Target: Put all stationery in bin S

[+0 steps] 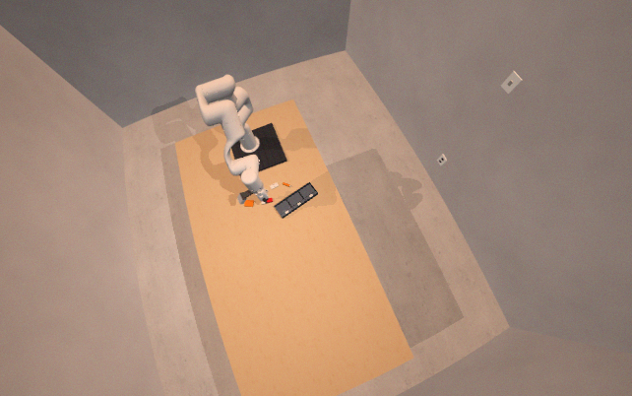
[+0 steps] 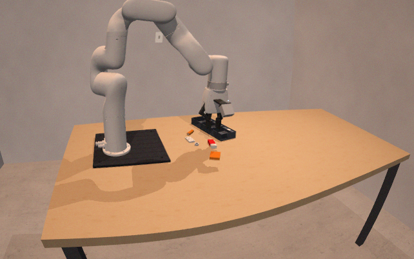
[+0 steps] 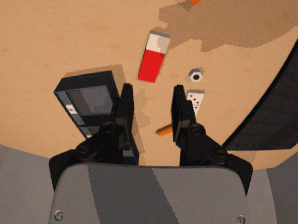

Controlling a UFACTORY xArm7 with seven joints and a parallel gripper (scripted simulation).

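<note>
The eraser lies 1 cm to the right of my hand and 9 cm below it. Also, from my hand: orange block: 3 cm behind, 10 cm to the right, 9 cm below; white flat piece: 7 cm behind, 8 cm to the left, 9 cm below; grey nut: 6 cm behind, 2 cm to the left, 9 cm below.
</note>
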